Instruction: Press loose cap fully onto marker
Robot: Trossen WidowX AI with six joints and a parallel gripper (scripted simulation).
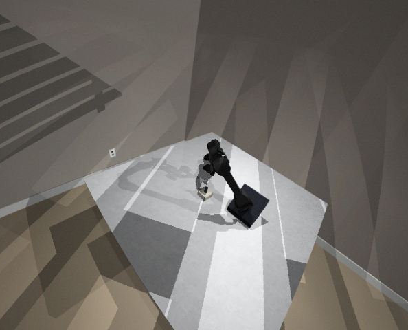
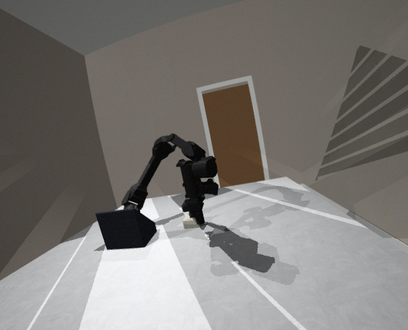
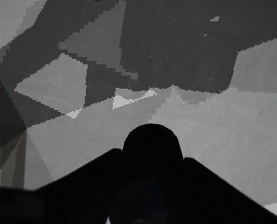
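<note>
Right now my gripper tip is 5 cm past the holder block, 14 cm to the right of it and 6 cm above it. The rest, counted from my gripper tip: dark cap (1 cm above).
</note>
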